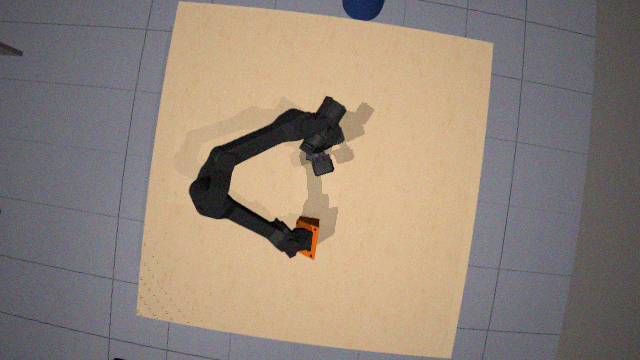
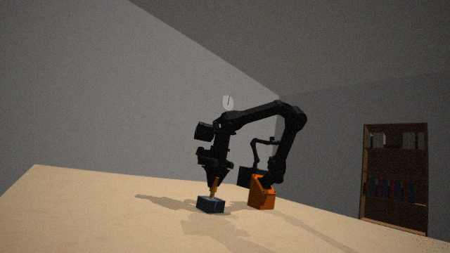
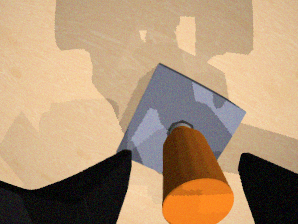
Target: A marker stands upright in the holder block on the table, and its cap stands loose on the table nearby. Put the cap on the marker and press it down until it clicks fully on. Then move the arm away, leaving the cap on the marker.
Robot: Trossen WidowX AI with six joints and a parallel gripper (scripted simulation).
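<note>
The orange cap lies 10 mm above my gripper tip. Round my gripper tip: holder block: 60 mm below.
</note>
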